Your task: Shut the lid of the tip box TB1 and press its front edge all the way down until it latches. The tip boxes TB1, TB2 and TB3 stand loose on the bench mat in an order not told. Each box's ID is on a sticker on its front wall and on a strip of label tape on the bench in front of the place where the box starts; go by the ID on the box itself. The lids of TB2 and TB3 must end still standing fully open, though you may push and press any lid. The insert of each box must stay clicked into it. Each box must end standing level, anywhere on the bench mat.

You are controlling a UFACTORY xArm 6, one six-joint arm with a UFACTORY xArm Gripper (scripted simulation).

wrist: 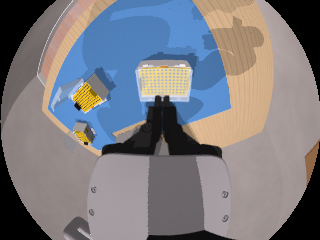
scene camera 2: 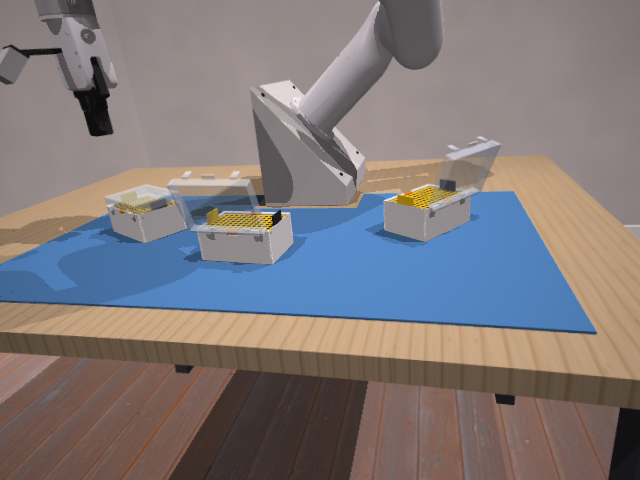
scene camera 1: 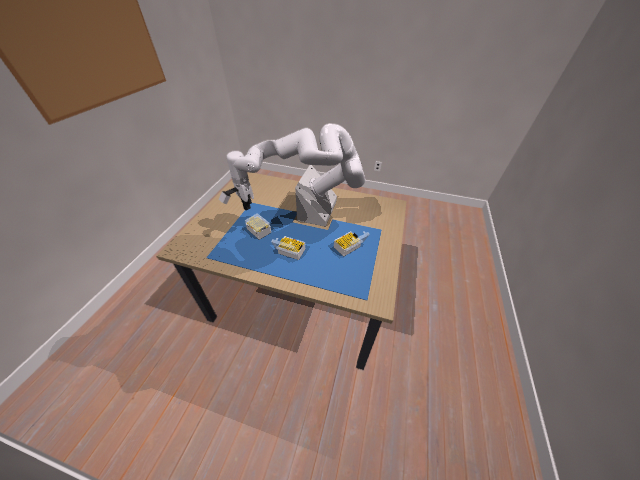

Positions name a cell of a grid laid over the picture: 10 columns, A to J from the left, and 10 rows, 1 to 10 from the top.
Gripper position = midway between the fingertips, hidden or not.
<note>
In view: the gripper (scene camera 2: B3), a tip box (scene camera 2: E6) and a tip box (scene camera 2: G5).
The gripper is seen too in the wrist view (wrist: F5).
</note>
